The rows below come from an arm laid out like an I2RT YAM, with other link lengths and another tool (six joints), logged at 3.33 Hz.
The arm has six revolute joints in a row. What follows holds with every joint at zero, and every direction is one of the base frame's.
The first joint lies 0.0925 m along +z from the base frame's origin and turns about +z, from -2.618 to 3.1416 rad.
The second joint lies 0.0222 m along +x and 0.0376 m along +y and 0.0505 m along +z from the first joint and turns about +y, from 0 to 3.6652 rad.
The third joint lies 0.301 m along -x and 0.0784 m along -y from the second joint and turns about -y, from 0 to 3.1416 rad.
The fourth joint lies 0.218 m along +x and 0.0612 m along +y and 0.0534 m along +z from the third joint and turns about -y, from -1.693 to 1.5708 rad.
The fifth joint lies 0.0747 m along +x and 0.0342 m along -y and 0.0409 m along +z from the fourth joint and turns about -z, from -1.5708 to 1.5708 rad.
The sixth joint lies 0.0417 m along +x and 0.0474 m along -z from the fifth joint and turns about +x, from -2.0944 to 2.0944 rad.
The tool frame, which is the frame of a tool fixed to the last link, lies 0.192 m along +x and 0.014 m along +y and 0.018 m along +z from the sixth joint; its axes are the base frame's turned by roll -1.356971, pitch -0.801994 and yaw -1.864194 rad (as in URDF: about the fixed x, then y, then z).
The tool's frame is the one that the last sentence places.
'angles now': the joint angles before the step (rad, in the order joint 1, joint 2, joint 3, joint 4, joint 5, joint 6). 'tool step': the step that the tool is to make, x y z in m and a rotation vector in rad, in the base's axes. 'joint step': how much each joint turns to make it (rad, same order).
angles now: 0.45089 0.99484 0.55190 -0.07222 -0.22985 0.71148
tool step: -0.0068 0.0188 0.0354 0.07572 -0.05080 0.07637
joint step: -0.00007 -0.02151 0.04379 0.01515 -0.08900 0.00620
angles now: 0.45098 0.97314 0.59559 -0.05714 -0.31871 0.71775
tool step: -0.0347 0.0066 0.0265 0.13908 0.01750 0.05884
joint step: 0.00279 -0.13218 -0.02052 -0.02720 -0.10266 0.10850
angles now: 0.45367 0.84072 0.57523 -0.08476 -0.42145 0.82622
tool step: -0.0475 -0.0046 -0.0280 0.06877 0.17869 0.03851
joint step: 0.00671 -0.14531 -0.05281 -0.16367 -0.08245 0.13204
